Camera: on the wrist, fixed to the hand. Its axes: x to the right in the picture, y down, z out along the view.
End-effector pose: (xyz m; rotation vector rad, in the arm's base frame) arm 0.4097 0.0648 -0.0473 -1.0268 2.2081 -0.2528
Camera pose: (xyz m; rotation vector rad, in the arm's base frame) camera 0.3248 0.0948 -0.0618 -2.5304 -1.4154 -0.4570
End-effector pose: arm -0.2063 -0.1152 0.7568 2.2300 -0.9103 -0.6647
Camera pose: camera -0.1973 -0.1618 0.8348 -0.6005 -2.0127 1.4858
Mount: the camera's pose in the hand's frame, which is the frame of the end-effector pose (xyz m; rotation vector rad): 0.0241 0.0776 -0.0415 0.2259 0.8463 2.9783
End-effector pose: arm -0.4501 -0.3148 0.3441 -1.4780 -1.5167 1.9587
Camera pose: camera -0.3993 -0.3070 0.2687 1.6799 -1.3797 -0.0856
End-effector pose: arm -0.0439 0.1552 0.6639 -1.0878 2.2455 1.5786
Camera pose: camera -0.1017 0.1207 0.7255 -1.3005 -0.9629 0.1223
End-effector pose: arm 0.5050 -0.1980 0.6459 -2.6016 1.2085 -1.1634
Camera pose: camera 0.4385 -0.2575 0.6647 1.2192 2.0865 -0.6382
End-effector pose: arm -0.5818 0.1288 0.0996 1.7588 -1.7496 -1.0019
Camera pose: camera -0.6022 0.0917 0.1804 -1.1763 -1.4363 1.0619
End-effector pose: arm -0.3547 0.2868 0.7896 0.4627 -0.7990 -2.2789
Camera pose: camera -0.3136 0.2072 0.8067 -0.0577 -0.3049 0.7732
